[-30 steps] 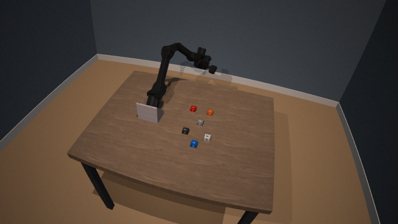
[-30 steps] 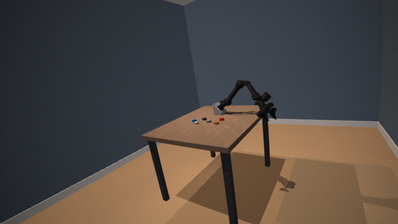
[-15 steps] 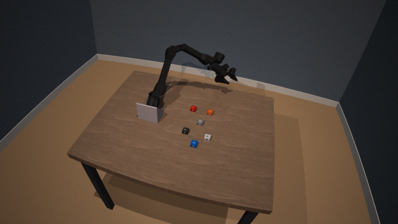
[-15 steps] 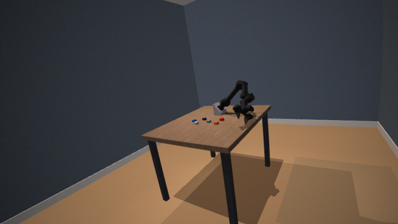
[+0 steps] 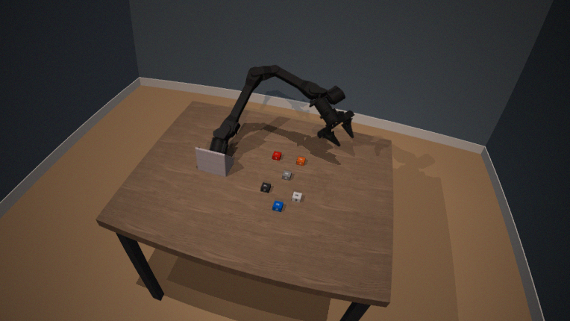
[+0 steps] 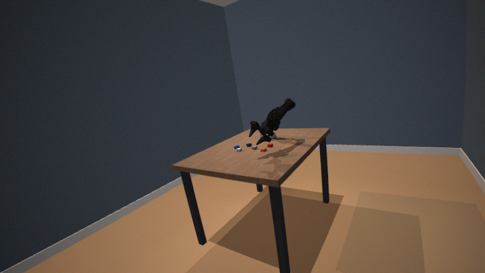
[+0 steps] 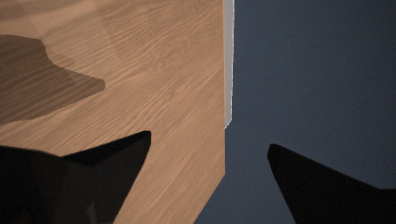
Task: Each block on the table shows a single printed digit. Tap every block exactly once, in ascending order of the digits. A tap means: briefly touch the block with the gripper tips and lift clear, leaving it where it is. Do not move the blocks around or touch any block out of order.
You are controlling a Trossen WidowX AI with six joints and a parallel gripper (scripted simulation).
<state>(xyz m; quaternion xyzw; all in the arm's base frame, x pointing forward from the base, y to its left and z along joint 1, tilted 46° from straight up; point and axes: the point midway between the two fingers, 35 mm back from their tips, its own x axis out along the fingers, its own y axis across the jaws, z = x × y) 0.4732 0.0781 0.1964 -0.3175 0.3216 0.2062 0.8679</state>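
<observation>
My gripper tip is now 20 cm past the grey block, 15 cm to the left of it and 12 cm above it. Also, from my gripper tip: white block: 25 cm to the right, 13 cm behind, 12 cm below; then orange block: 17 cm behind, 12 cm below, 4 cm to the right; then red block: 28 cm behind, 12 cm below, 5 cm to the right.
</observation>
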